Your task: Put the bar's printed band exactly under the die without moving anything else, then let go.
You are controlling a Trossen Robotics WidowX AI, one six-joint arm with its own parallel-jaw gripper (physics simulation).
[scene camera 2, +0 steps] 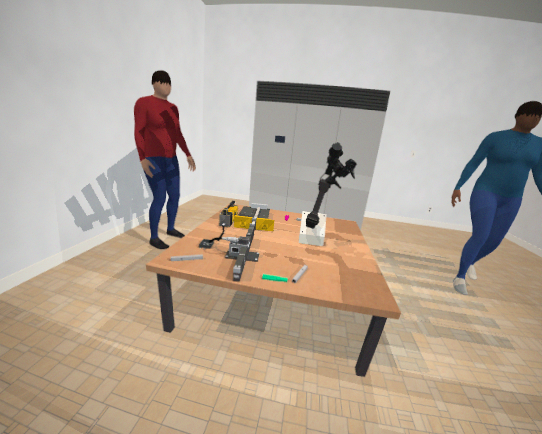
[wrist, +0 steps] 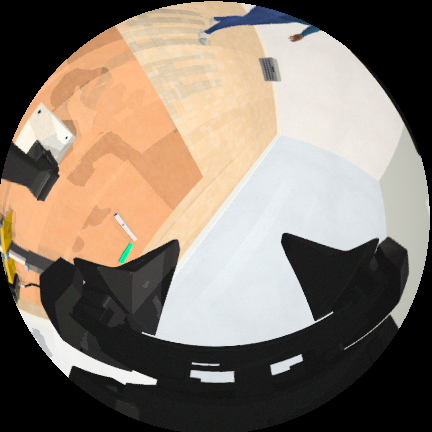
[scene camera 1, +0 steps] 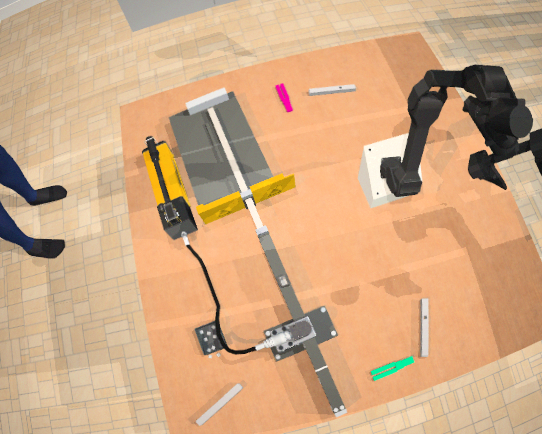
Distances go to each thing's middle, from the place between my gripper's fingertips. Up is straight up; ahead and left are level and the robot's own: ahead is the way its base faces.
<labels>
Right now my hand is 88 cm short of the yellow and black pump (scene camera 1: 174,210), 43 cm above it and 38 cm to the left of it.
</labels>
